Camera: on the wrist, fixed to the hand. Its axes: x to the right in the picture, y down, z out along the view.
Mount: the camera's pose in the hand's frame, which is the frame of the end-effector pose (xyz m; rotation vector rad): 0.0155 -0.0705 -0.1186 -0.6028 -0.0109 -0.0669
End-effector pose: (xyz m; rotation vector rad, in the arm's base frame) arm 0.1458 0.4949 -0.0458 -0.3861 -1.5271 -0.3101
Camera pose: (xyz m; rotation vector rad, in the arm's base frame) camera 0.2229 0.3810 -0.0273 -0.8091 -1.4379 -0.8278
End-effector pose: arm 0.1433 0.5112 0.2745 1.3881 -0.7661 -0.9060
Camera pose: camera 0.2491 0.5561 0.1966 0.8783 -0.4020 -1.0864
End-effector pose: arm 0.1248 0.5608 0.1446 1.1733 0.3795 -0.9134
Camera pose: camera 0.1020 0.6551 0.0453 0.6043 0.6363 -0.7844
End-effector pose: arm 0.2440 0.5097 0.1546 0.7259 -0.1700 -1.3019
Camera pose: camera 0.2507 0.5361 0.0185 0.2100 0.2354 -1.3274
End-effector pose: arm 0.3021 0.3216 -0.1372 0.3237 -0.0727 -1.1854
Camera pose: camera 0.2713 0.3086 -0.2720 -0.2126 0.2849 -1.2167
